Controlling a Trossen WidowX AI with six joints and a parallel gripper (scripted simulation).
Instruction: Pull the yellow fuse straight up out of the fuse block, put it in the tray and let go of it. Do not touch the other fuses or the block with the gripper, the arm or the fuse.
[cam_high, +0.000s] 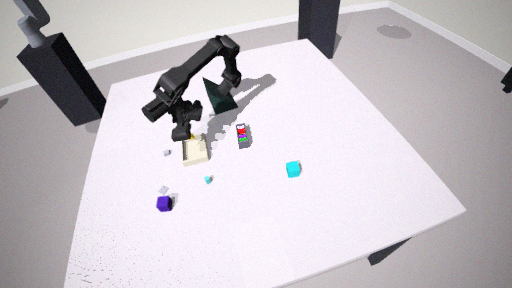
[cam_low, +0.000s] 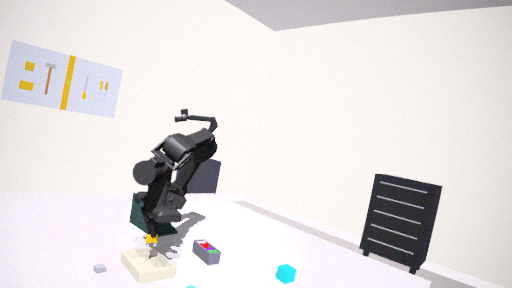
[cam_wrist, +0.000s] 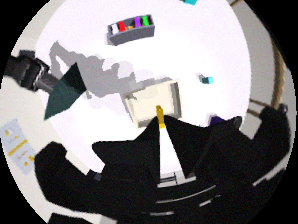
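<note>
Now: gripper tip 1 cm above the yellow fuse. Also, from my gripper tip: small grey block: 12 cm to the right, 9 cm below, 3 cm behind; then small teal block: 16 cm ahead, 8 cm below, 3 cm to the left; then cream tray: 9 cm below.
</note>
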